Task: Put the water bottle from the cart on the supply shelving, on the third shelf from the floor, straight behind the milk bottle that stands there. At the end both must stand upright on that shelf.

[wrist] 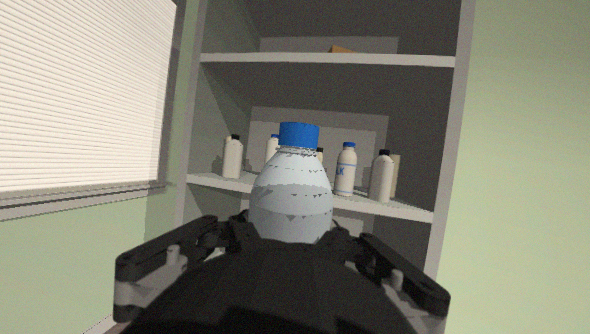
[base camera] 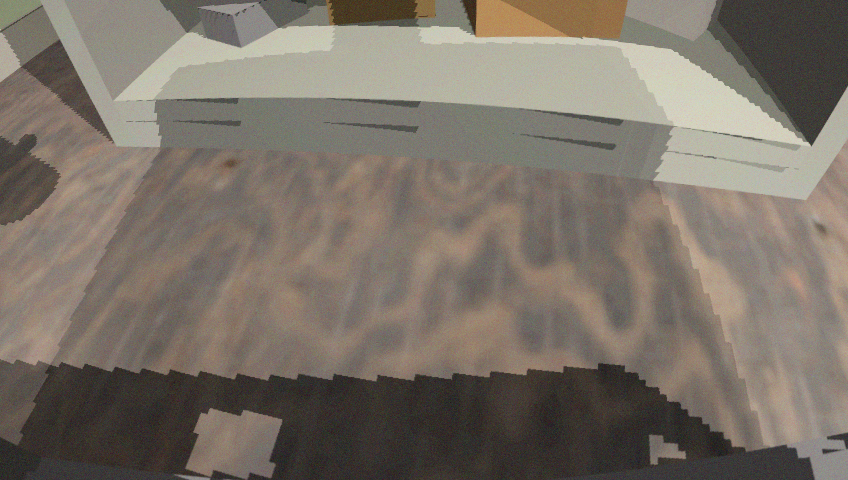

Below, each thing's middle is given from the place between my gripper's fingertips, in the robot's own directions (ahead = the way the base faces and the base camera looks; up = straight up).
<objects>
The water bottle [wrist: 291, 200] lies 3 cm behind my hand and 2 cm below it.
</objects>
